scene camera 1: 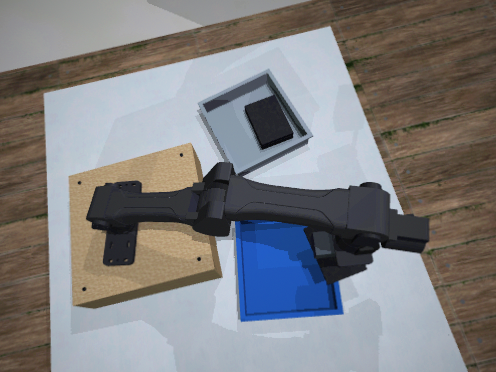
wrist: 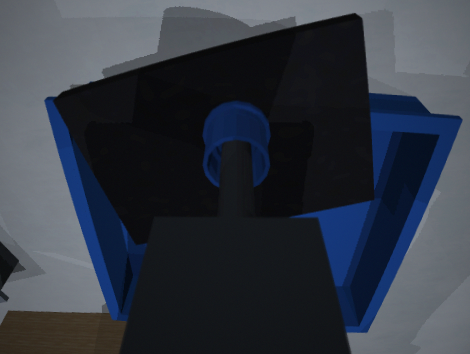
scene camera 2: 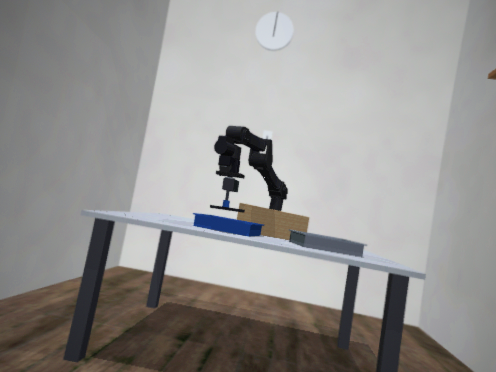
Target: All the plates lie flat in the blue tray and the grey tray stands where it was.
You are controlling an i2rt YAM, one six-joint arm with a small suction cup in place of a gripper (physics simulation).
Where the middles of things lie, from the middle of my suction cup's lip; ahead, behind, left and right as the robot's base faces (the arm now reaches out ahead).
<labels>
My suction cup is now 120 mm past the blue tray [scene camera 1: 278,277], 80 mm above it and 10 mm to the left of it. From my suction cup the other things lie so: grey tray [scene camera 1: 225,113] (370 mm to the left, 190 mm behind, 80 mm below).
</labels>
